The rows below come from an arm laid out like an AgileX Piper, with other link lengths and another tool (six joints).
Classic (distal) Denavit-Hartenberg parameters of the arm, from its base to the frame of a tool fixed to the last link. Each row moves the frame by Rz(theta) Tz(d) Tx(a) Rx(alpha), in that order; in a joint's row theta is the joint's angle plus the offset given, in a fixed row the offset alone. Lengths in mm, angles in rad.
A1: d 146.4, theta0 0, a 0, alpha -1.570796
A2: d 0, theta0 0.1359, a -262.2, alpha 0
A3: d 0, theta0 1.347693, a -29.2, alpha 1.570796
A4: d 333.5, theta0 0, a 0, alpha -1.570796
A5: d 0, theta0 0, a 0, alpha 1.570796
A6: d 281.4, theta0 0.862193, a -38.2, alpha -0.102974
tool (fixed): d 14.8, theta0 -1.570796, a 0, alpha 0
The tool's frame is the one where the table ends.
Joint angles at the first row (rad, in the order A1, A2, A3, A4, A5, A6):
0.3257 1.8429 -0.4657 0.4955 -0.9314 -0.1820
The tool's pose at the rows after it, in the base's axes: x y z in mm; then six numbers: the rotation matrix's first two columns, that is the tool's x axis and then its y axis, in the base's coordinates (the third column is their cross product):
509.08 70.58 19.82 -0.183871 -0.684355 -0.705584 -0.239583 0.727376 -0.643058
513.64 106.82 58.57 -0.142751 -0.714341 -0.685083 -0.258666 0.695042 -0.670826
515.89 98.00 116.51 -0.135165 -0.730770 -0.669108 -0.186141 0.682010 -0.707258
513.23 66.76 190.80 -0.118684 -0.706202 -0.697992 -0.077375 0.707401 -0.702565
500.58 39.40 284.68 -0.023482 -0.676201 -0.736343 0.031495 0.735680 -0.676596
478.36 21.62 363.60 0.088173 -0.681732 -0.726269 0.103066 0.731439 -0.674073
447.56 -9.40 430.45 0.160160 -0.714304 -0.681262 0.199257 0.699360 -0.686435
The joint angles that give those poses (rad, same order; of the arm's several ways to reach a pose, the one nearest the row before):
0.4312 1.7561 -0.5231 0.5880 -0.8222 -0.3040
0.5215 1.6558 -0.5641 0.7447 -0.7450 -0.4900
0.5441 1.5198 -0.5814 0.9263 -0.7307 -0.7093
0.5055 1.3312 -0.5812 1.0410 -0.7063 -0.8624
0.4426 1.1091 -0.5811 1.0532 -0.6452 -0.9445
0.3746 0.9235 -0.5812 1.0025 -0.5540 -0.9889
0.2686 0.7641 -0.5812 0.9211 -0.4622 -1.0021

